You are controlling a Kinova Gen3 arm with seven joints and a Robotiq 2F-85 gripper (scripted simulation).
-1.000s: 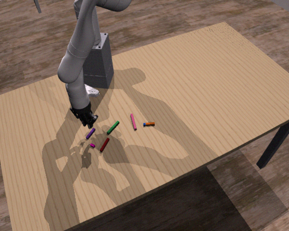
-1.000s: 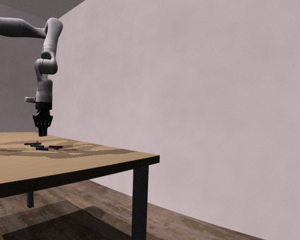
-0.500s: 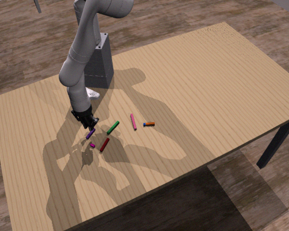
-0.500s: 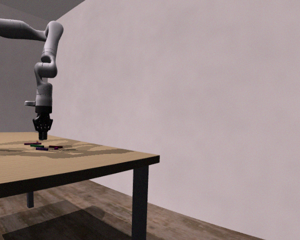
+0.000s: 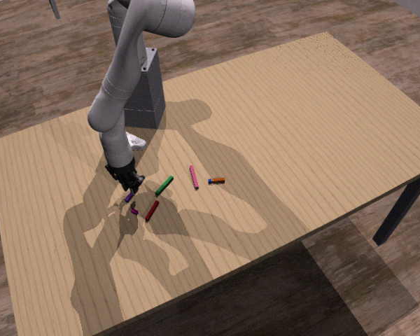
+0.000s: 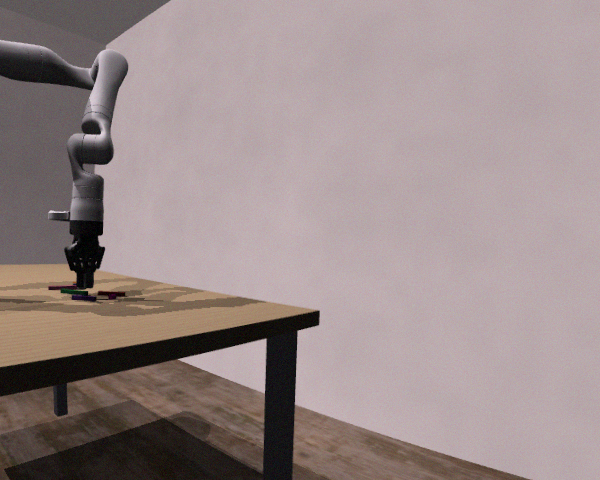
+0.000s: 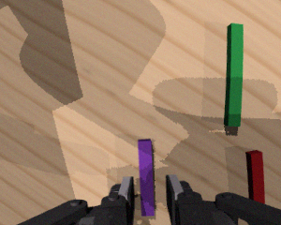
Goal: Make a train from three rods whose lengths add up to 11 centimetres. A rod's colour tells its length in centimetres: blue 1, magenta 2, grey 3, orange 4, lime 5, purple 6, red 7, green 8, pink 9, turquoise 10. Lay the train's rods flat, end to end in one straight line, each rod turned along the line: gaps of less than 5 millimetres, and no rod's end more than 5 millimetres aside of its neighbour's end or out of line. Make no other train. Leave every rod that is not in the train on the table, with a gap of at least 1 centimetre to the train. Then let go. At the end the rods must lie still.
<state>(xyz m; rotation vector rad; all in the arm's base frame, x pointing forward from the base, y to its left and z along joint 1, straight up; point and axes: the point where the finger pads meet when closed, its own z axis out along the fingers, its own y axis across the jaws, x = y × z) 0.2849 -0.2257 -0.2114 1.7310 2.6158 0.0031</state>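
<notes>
Right now the purple rod is 4 cm below my hand. Round my hand: short magenta rod 6 cm ahead, 3 cm to the right, 4 cm below; red rod 9 cm ahead, 2 cm to the left, 4 cm below; green rod 3 cm ahead, 10 cm to the left, 4 cm below.
</notes>
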